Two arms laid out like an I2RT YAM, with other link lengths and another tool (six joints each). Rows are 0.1 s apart.
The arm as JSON. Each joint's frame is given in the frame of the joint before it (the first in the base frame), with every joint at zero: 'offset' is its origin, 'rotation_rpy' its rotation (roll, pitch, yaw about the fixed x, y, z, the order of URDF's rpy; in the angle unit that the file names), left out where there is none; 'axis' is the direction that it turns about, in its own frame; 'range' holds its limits. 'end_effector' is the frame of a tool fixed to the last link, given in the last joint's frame.
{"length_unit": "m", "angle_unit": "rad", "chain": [
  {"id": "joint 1", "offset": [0.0, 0.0, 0.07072], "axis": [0.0, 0.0, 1.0], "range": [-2.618, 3.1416]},
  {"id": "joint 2", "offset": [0.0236, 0.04, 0.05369], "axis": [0.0, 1.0, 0.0], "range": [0.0, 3.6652]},
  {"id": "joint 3", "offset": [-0.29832, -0.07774, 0.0], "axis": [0.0, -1.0, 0.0], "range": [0.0, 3.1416]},
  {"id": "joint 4", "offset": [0.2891, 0.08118, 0.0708], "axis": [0.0, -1.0, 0.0], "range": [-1.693, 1.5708]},
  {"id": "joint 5", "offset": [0.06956, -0.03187, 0.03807], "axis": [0.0, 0.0, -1.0], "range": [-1.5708, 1.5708]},
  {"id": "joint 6", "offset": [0.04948, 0.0, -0.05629], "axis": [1.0, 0.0, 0.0], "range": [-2.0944, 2.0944]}
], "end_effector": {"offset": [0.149, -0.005, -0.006], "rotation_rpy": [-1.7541, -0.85, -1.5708]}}
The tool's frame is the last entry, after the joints.
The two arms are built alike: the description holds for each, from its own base.
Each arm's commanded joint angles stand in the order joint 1, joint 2, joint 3, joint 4, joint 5, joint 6.
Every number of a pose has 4 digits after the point. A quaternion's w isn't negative.
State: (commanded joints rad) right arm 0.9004 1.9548 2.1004 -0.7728 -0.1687 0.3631; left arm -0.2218 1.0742 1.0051 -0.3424 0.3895 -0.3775
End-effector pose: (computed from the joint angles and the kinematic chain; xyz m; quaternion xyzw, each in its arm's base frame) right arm 0.3465 0.5053 0.3364 -0.9221 0.0599 -0.1801 0.3372; left arm 0.3705 -0.1555 0.3170 0.7437 -0.3793 0.5137 0.1979
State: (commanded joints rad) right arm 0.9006 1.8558 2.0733 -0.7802 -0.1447 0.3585; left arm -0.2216 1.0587 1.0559 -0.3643 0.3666 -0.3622
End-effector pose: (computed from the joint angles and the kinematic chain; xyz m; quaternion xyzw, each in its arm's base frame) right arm 0.3346 0.4827 0.3785 -0.9093 0.0623 -0.2066 0.3557; left arm 0.3703 -0.1510 0.3433 0.7337 -0.3811 0.5330 0.1797
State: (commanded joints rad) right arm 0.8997 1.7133 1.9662 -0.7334 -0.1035 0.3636; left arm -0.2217 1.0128 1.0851 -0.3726 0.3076 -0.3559
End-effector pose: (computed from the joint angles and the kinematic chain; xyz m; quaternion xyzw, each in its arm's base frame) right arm 0.3209 0.4517 0.4144 -0.8911 0.0744 -0.2404 0.3777; left arm 0.3659 -0.1388 0.3719 0.7247 -0.3700 0.5622 0.1480
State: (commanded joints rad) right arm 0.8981 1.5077 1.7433 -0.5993 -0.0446 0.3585; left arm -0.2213 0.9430 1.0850 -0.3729 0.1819 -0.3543
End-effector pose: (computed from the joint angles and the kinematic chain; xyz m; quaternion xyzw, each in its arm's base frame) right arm 0.3043 0.4106 0.4392 -0.8618 0.0888 -0.2897 0.4069; left arm 0.3601 -0.1128 0.3950 0.7253 -0.3359 0.5937 0.0929
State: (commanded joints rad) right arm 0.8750 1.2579 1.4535 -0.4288 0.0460 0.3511; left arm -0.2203 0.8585 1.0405 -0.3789 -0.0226 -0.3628
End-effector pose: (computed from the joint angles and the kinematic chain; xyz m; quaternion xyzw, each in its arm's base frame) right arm 0.2925 0.3500 0.4471 -0.8219 0.1242 -0.3537 0.4290; left arm 0.3521 -0.0694 0.3981 0.7448 -0.2705 0.6098 0.0159
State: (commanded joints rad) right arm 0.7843 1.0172 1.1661 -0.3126 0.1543 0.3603; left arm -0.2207 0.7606 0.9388 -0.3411 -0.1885 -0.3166
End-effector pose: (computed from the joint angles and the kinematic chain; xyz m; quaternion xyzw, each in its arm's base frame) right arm 0.2981 0.2671 0.4226 -0.7856 0.2005 -0.4148 0.4129; left arm 0.3391 -0.0328 0.3858 -0.7497 0.2327 -0.6164 0.0621
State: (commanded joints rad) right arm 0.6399 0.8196 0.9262 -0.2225 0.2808 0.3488; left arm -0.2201 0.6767 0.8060 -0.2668 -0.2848 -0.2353
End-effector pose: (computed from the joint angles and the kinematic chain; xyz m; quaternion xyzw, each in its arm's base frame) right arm 0.3120 0.1749 0.3882 -0.7389 0.2943 -0.4861 0.3620; left arm 0.3303 -0.0111 0.3602 -0.7471 0.2274 -0.6121 0.1242
